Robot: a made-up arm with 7 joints.
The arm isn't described. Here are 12 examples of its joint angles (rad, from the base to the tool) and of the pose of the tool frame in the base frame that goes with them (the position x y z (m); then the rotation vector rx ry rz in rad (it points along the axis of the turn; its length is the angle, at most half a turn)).
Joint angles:
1: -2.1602 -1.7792 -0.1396 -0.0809 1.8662 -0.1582 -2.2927
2: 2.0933 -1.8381 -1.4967 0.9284 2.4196 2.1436 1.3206
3: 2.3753 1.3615 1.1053 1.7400 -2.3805 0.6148 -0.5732
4: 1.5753 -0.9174 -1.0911 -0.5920 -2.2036 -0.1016 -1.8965
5: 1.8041 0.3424 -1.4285 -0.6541 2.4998 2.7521 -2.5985
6: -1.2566 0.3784 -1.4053 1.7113 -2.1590 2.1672 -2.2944
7: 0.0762 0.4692 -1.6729 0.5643 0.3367 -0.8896 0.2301
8: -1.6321 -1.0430 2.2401 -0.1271 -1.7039 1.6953 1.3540
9: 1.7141 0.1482 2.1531 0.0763 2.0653 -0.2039 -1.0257
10: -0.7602 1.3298 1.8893 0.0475 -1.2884 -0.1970 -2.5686
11: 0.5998 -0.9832 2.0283 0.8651 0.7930 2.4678 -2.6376
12: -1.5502 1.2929 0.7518 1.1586 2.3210 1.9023 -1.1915
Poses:
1: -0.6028 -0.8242 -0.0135 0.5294 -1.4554 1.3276
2: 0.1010 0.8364 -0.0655 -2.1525 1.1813 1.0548
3: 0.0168 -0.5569 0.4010 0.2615 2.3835 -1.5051
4: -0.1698 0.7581 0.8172 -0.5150 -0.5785 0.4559
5: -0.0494 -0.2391 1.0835 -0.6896 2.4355 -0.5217
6: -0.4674 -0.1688 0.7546 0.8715 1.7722 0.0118
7: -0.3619 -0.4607 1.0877 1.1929 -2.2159 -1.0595
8: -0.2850 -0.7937 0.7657 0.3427 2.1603 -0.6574
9: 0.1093 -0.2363 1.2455 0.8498 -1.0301 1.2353
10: -0.8113 0.5859 0.3835 -1.4287 0.6511 0.9775
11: 0.3846 0.4801 0.8233 2.1598 -1.0784 1.8848
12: 0.2418 0.5353 0.6614 -0.4546 2.2796 -2.0736
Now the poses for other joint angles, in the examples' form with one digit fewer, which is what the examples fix.
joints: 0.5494 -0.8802 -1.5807 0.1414 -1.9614 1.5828 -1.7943
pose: 0.835 0.290 0.744 -1.786 1.697 -0.463
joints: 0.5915 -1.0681 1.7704 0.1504 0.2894 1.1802 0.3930
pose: 0.807 0.417 0.723 -2.173 0.356 1.199
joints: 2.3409 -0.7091 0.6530 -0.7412 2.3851 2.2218 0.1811
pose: -0.142 0.422 1.031 0.637 0.799 -2.687
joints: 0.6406 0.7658 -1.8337 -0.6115 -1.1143 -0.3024 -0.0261
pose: -0.503 -0.164 1.012 -0.955 -2.569 -1.005
